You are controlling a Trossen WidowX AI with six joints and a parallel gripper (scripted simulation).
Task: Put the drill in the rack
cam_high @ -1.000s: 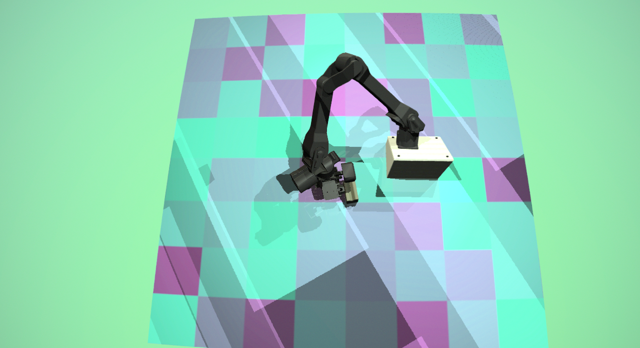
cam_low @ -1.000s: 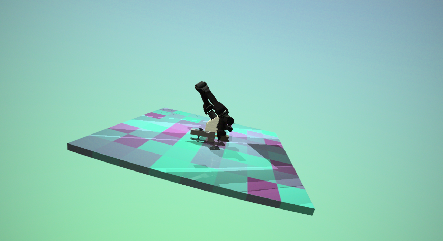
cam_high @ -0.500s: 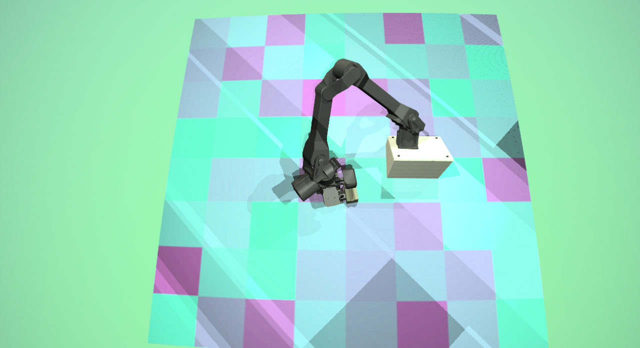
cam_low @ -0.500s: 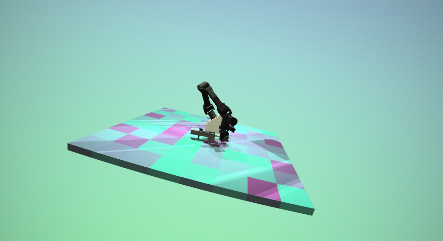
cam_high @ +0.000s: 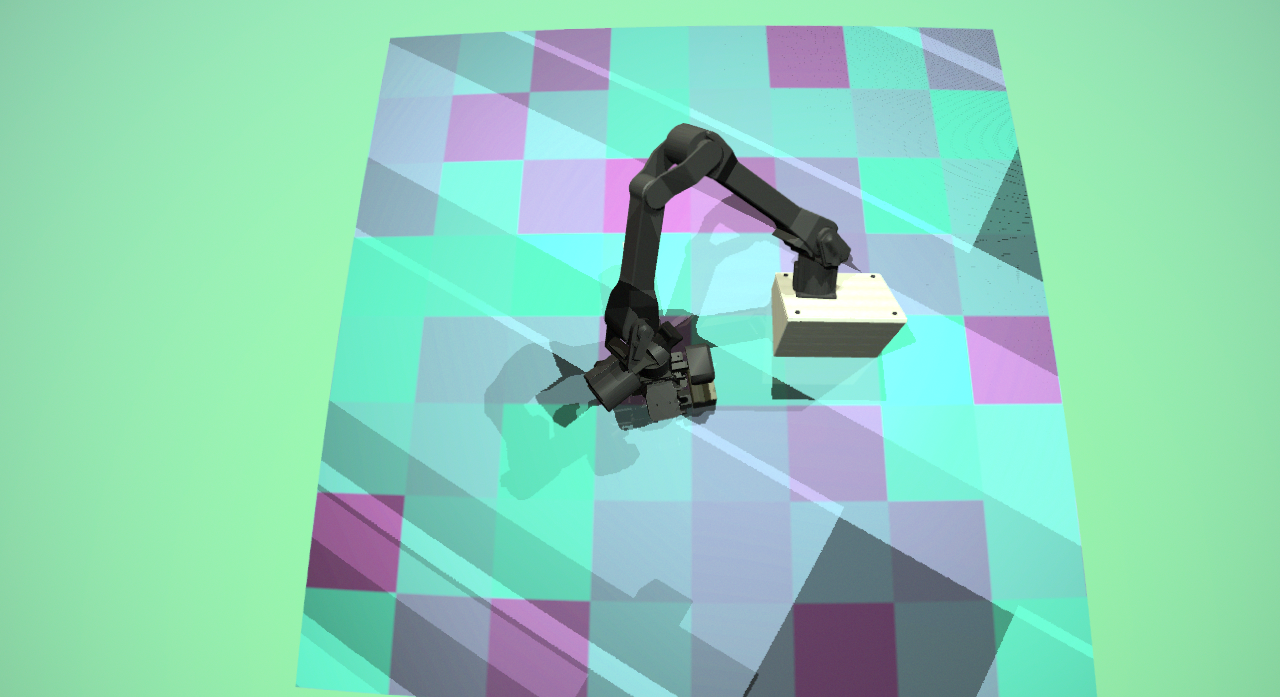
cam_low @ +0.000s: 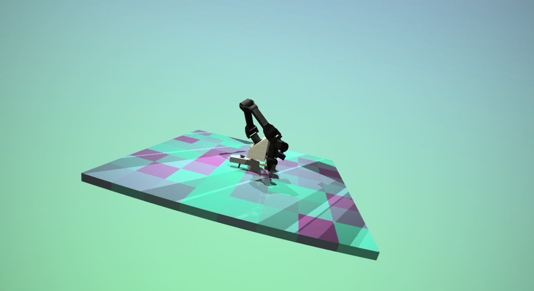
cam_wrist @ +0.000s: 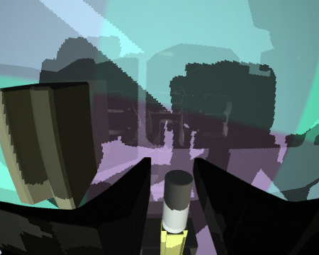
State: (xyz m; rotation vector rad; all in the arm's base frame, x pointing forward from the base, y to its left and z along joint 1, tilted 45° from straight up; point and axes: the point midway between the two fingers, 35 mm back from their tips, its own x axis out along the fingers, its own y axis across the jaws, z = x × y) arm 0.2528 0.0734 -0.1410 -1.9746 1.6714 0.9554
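Now: gripper tip 1 cm short of the drill, 5 cm to the left of it and 3 cm below it. Also, from my gripper tip: grey fixture: 4 cm ahead, 15 cm to the right, 2 cm above; then olive rack: 8 cm behind, 1 cm to the right.
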